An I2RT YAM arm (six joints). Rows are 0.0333 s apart.
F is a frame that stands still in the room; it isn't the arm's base.
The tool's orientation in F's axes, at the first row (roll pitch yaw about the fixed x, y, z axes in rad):
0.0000, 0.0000, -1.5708
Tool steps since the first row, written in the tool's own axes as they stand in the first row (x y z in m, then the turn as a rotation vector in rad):
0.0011, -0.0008, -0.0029, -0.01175, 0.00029, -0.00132
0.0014, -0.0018, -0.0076, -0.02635, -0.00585, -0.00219
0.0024, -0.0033, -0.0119, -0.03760, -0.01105, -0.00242
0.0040, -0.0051, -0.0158, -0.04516, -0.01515, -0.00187
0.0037, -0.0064, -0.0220, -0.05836, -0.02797, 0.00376
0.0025, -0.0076, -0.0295, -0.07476, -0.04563, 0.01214
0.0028, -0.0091, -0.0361, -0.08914, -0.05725, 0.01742
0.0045, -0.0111, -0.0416, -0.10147, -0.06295, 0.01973
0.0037, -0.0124, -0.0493, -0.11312, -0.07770, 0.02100
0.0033, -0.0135, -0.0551, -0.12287, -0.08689, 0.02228
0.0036, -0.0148, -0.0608, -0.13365, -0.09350, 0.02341
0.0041, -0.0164, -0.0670, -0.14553, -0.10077, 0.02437
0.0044, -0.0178, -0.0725, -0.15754, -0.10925, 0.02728
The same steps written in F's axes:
-0.0008, -0.0011, -0.0029, 0.00029, 0.01175, -0.00132
-0.0018, -0.0014, -0.0076, -0.00585, 0.02635, -0.00219
-0.0033, -0.0024, -0.0119, -0.01105, 0.03760, -0.00242
-0.0051, -0.0040, -0.0158, -0.01515, 0.04516, -0.00187
-0.0064, -0.0037, -0.0220, -0.02797, 0.05836, 0.00376
-0.0076, -0.0025, -0.0295, -0.04563, 0.07476, 0.01214
-0.0091, -0.0028, -0.0361, -0.05725, 0.08914, 0.01742
-0.0111, -0.0045, -0.0416, -0.06295, 0.10147, 0.01973
-0.0124, -0.0037, -0.0493, -0.07770, 0.11312, 0.02100
-0.0135, -0.0033, -0.0551, -0.08689, 0.12287, 0.02228
-0.0148, -0.0036, -0.0608, -0.09350, 0.13365, 0.02341
-0.0164, -0.0041, -0.0670, -0.10077, 0.14553, 0.02437
-0.0178, -0.0044, -0.0725, -0.10925, 0.15754, 0.02728

